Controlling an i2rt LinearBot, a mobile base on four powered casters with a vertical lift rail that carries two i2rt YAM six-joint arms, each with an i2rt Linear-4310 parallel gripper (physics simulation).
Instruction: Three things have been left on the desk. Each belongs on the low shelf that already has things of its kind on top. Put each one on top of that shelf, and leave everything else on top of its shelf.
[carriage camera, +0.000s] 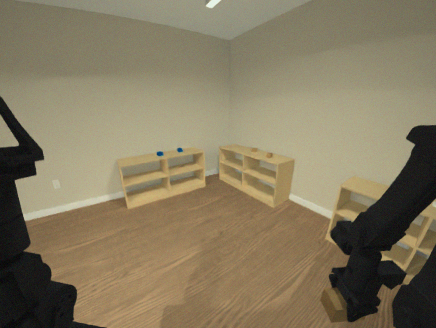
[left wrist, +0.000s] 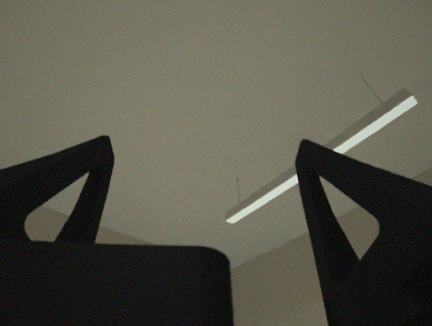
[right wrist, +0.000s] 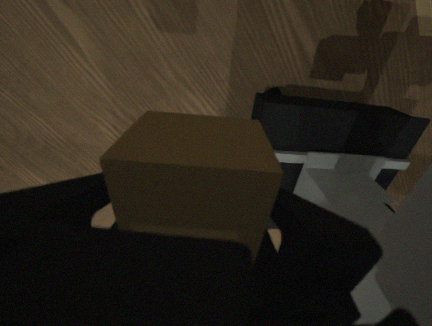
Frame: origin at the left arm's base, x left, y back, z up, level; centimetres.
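Where they show: left gripper, between the fingertips: (left wrist: 205, 148).
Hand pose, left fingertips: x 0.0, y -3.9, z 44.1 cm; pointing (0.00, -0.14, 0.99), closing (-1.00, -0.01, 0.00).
After its pixels a point has its place.
My right gripper (carriage camera: 341, 303) {x -63.2, y -14.8, z -9.0 cm} (right wrist: 200, 174) {x -63.2, y -14.8, z -9.0 cm} is shut on a brown block (carriage camera: 331, 306) {x -58.1, y -13.7, z -5.2 cm} (right wrist: 192, 190) {x -66.0, y -15.1, z -4.0 cm}, held above the floor beside the base. My left gripper (left wrist: 205, 148) {x 0.0, y -3.9, z 44.1 cm} is open and empty, pointing up toward the ceiling. In the carriage view, a low shelf (carriage camera: 140, 160) {x 84.0, y -190.8, z -21.9 cm} on the left has two small blue things (carriage camera: 160, 153) {x 64.3, y -213.6, z -18.3 cm} (carriage camera: 180, 150) {x 40.7, y -235.3, z -19.3 cm} on top. Another low shelf (carriage camera: 284, 182) {x -107.3, y -190.4, z -51.0 cm} near the corner has two small brown things (carriage camera: 254, 149) {x -72.7, y -237.1, z -17.8 cm} (carriage camera: 269, 155) {x -87.9, y -205.0, z -18.3 cm} on top. A third low shelf (carriage camera: 357, 187) {x -145.8, y -115.9, z -21.9 cm} stands at the right, partly behind my right arm. The desk does not show.
The wooden floor (carriage camera: 200, 240) {x -5.3, y -118.2, z -82.9 cm} (right wrist: 100, 90) {x -49.8, y -57.7, z -82.9 cm} lies between me and the shelves. A white edge of something shows on the right shelf at the picture's right border. Part of my base (right wrist: 335, 127) {x -51.8, y 24.5, z -53.0 cm} shows beside the held block. A ceiling light (left wrist: 375, 125) {x -76.8, y -64.0, z 124.8 cm} hangs above.
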